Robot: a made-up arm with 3 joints. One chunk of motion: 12 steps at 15 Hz.
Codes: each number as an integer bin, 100 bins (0 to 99) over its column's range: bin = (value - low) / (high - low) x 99, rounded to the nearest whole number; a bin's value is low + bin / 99 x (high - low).
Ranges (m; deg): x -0.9..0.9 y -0.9..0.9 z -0.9..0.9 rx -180..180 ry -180..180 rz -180..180
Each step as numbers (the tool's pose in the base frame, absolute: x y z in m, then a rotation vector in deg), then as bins.
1 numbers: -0.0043 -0.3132 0.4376 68.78 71.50 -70.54
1 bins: 49 32 74 68 69 30
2 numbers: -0.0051 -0.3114 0.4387 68.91 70.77 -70.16
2 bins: 49 32 74 68 69 30
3 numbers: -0.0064 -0.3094 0.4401 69.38 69.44 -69.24
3 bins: 49 32 74 69 69 30
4 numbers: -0.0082 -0.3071 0.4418 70.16 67.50 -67.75
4 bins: 49 33 74 69 68 31
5 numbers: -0.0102 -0.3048 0.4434 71.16 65.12 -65.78
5 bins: 49 33 74 69 67 31
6 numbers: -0.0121 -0.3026 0.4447 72.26 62.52 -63.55
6 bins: 49 33 74 69 67 32
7 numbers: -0.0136 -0.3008 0.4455 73.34 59.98 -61.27
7 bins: 49 33 74 70 66 33
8 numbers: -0.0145 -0.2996 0.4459 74.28 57.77 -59.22
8 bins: 49 33 74 70 65 33
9 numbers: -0.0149 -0.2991 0.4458 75.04 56.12 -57.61
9 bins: 49 33 74 70 65 34
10 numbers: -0.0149 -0.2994 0.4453 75.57 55.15 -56.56
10 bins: 49 33 74 70 65 34
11 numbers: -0.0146 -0.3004 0.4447 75.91 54.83 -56.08
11 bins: 49 33 74 70 65 34
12 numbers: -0.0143 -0.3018 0.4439 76.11 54.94 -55.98
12 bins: 49 33 74 70 65 34
